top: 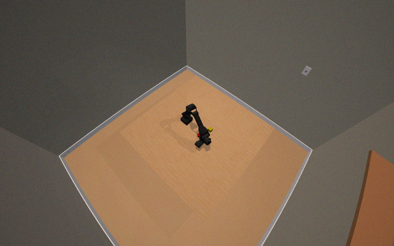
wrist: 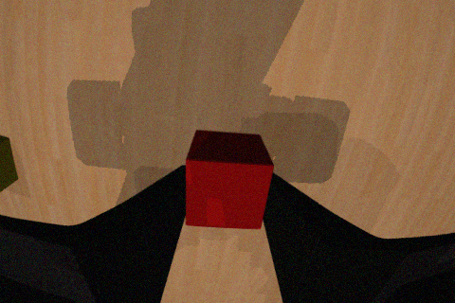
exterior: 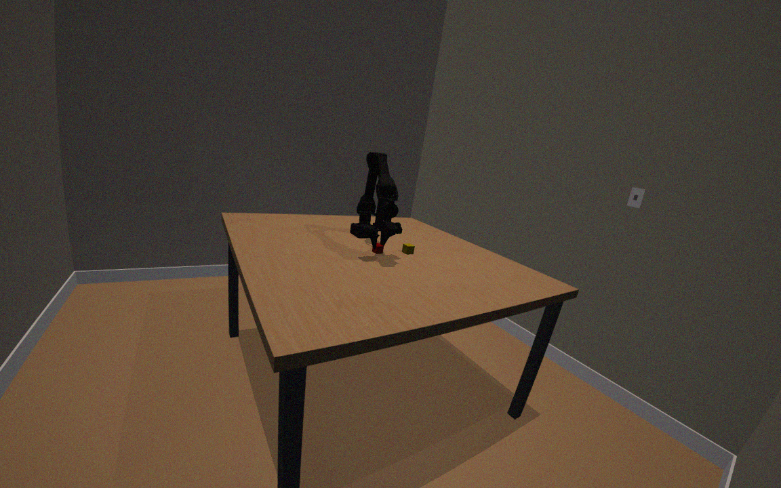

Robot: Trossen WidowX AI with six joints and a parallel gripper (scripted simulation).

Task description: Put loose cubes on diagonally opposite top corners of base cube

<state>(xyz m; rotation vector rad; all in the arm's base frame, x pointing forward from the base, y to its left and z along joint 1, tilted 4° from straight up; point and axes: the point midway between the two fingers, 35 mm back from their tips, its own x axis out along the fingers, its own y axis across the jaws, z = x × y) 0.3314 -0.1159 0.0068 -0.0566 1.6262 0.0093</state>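
The yellow cube is 4 cm behind my gripper tip, 19 cm to the left of it and 2 cm below it.
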